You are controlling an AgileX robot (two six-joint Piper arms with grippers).
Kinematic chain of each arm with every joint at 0, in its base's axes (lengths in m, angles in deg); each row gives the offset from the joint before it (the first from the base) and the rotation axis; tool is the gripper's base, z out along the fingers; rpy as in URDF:
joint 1: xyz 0 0 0.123 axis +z
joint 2: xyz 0 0 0 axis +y
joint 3: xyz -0.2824 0 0.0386 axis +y
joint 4: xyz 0.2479 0 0.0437 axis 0.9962 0 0.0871
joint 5: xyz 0 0 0 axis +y
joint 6: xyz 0.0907 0 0.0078 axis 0.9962 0 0.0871
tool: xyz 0 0 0 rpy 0 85 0
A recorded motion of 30 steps. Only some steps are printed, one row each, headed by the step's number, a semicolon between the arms.
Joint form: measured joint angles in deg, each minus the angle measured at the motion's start. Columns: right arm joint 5, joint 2, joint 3, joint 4, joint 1, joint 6; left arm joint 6, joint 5, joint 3, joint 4, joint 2, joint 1.
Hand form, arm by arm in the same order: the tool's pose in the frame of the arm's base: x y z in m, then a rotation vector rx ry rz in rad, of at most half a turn. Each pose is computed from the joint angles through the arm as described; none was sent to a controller.
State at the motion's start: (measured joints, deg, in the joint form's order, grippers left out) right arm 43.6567 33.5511 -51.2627 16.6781 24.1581 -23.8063; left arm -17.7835 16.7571 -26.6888 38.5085 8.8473 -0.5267
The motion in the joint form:
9: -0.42 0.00 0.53 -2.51 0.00 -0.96; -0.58 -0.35 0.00 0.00 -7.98 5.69
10: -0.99 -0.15 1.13 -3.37 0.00 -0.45; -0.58 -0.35 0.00 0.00 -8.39 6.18
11: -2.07 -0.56 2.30 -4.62 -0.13 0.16; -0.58 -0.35 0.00 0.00 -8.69 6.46
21: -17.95 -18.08 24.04 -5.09 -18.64 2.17; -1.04 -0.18 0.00 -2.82 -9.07 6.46
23: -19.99 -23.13 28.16 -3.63 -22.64 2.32; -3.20 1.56 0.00 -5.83 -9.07 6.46
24: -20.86 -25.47 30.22 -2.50 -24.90 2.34; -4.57 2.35 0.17 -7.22 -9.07 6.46
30: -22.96 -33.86 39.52 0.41 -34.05 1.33; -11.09 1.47 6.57 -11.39 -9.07 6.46
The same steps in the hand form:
9: 0.0796 0.0525 0.3952 -0.7415 1.7791 0.2767; 0.0062 0.0167 0.3405 -0.0005 1.2786 0.4745
10: 0.0806 0.0517 0.3928 -0.7347 1.7816 0.2649; 0.0045 0.0166 0.3406 -0.0071 1.2719 0.4819
11: 0.0817 0.0503 0.3884 -0.7235 1.7824 0.2444; 0.0033 0.0165 0.3406 -0.0110 1.2669 0.4861
21: 0.0606 0.0138 0.3153 -0.3131 1.6898 0.0019; 0.0024 0.0156 0.3398 -0.0381 1.2667 0.4310
23: 0.0515 0.0096 0.3004 -0.2282 1.6497 -0.0300; 0.0032 0.0159 0.3368 -0.0973 1.2943 0.3531
24: 0.0481 0.0080 0.2923 -0.1815 1.6341 -0.0432; 0.0041 0.0161 0.3346 -0.1284 1.3087 0.3114
30: 0.0422 0.0023 0.2500 -0.0314 1.6209 -0.1354; 0.0222 0.0154 0.3016 -0.2272 1.3984 0.1444

